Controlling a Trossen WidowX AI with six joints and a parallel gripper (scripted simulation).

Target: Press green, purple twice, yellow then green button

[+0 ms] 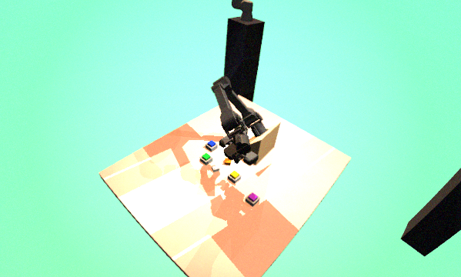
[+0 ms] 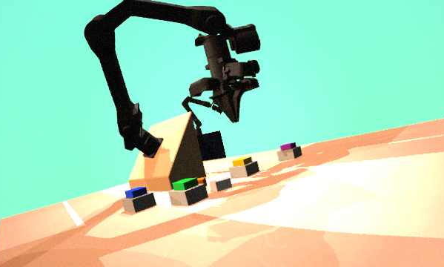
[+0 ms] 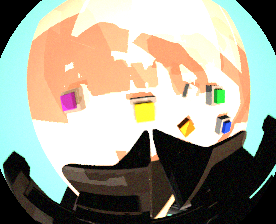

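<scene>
Right now my gripper tip is 90 mm above the yellow button. From my gripper tip the other things lie so: small white block 30 mm ahead, 110 mm to the right, 110 mm below; then purple button 30 mm ahead, 150 mm to the left, 90 mm below; then small orange block 50 mm behind, 100 mm to the right, 110 mm below.
</scene>
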